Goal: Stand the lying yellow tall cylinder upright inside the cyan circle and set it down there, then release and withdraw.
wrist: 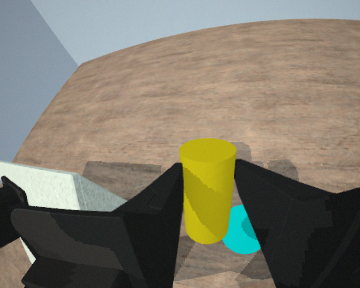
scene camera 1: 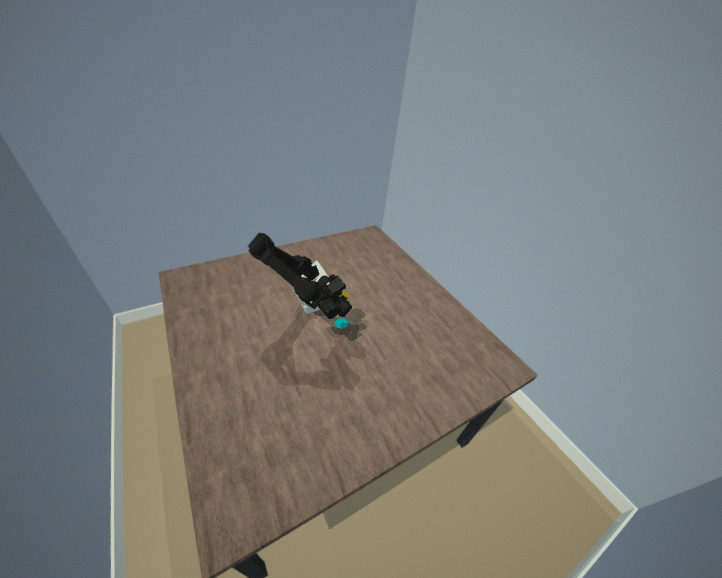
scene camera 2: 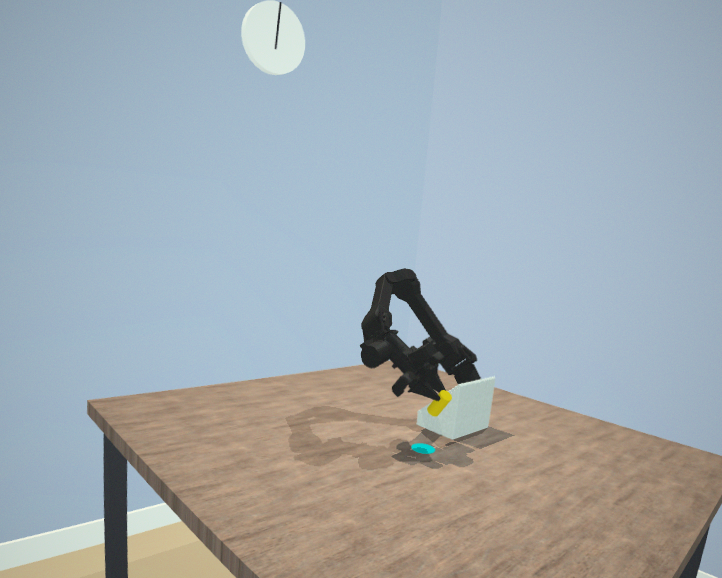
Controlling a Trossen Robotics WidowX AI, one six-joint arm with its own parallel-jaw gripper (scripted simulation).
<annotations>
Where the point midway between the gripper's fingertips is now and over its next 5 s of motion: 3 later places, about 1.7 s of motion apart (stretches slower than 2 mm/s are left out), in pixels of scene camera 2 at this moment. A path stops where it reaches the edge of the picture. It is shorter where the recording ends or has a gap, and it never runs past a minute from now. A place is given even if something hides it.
My gripper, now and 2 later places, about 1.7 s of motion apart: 442, 397; 435, 388; 427, 420
</annotations>
